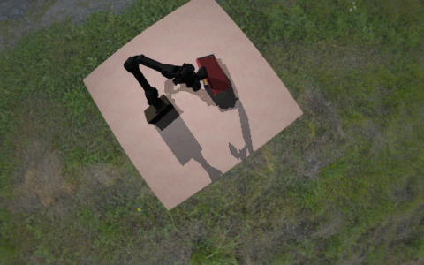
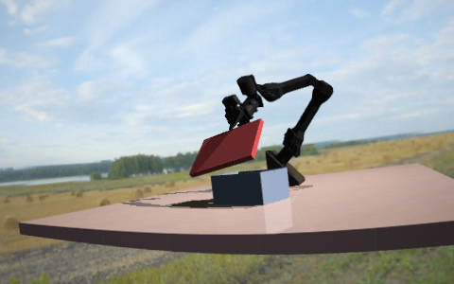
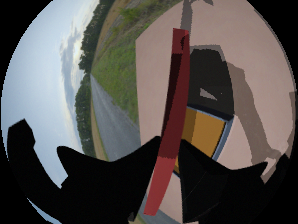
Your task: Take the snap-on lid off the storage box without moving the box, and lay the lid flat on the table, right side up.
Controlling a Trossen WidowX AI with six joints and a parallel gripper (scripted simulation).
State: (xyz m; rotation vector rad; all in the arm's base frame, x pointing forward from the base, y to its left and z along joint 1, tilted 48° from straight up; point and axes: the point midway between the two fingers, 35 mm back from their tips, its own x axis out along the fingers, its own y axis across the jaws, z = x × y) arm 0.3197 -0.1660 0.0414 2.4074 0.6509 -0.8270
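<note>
Now: gripper tip 60 mm short of the lid, 50 mm above it and 10 mm to the left of it. The rest, counted from my gripper tip: storage box: 190 mm below, 80 mm ahead, 70 mm to the left.
</note>
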